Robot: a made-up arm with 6 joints. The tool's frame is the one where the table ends.
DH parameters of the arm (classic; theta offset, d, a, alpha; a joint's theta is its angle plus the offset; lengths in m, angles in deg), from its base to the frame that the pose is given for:
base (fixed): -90 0.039 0 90
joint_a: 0 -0.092 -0.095 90
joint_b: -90 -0.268 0.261 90
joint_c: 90 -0.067 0.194 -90
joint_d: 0 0.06 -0.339 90
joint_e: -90 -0.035 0.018 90
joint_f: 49.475 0 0.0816 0
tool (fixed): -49.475 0.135 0 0
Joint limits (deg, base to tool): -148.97..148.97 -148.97..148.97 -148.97..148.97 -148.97..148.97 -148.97..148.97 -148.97..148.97
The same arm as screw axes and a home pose.
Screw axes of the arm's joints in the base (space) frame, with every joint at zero. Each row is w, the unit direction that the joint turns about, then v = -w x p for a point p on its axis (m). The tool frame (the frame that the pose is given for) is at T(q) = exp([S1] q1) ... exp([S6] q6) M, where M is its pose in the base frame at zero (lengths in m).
S1: w -1 0 0 v 0 -0.039 0
S2: w 0 0 -1 v -0.095 0.092 0
S3: w 0 1 0 v -0.307 0 0.353
S4: w -1 0 0 v 0 -0.113 0.028
S5: w 0 1 0 v -0.452 0 0.293
S6: w 0 0 1 v -0.007 -0.311 0
M: xyz 0.364 0.055 0.587 (m) quaternion w x y z 1 0 0 0
Joint limits (rad, base to tool): -2.6..2.6 -2.6..2.6 -2.6..2.6 -2.6..2.6 -2.6..2.6 -2.6..2.6

